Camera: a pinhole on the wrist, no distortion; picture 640 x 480 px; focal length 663.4 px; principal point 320.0 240.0 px. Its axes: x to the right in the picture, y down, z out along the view. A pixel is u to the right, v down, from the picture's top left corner.
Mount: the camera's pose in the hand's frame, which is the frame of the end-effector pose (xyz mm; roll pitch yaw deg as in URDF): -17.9 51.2 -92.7 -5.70 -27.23 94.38
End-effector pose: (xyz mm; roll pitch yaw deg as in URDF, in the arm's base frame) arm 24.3 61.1 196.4 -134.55 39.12 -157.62
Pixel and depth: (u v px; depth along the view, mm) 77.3 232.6 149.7
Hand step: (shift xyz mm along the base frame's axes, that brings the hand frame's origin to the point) 16.1 -55.2 42.6
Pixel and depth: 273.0 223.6 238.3
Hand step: 83.4 -107.0 -3.2
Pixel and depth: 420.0 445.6 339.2
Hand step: 247.4 -116.8 7.7
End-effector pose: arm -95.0 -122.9 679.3 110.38 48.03 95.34
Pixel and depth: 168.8 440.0 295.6
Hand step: 90.5 -210.1 -32.9
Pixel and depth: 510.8 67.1 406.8
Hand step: 304.4 -42.1 -135.3
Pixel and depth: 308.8 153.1 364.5
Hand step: 186.8 -122.9 -134.6
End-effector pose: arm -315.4 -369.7 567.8 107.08 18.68 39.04
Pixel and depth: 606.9 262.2 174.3
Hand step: 36.9 -101.8 20.1
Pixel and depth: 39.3 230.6 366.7
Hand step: -41.7 -135.6 -267.9
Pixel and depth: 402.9 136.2 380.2
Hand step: 119.3 -206.0 -152.4
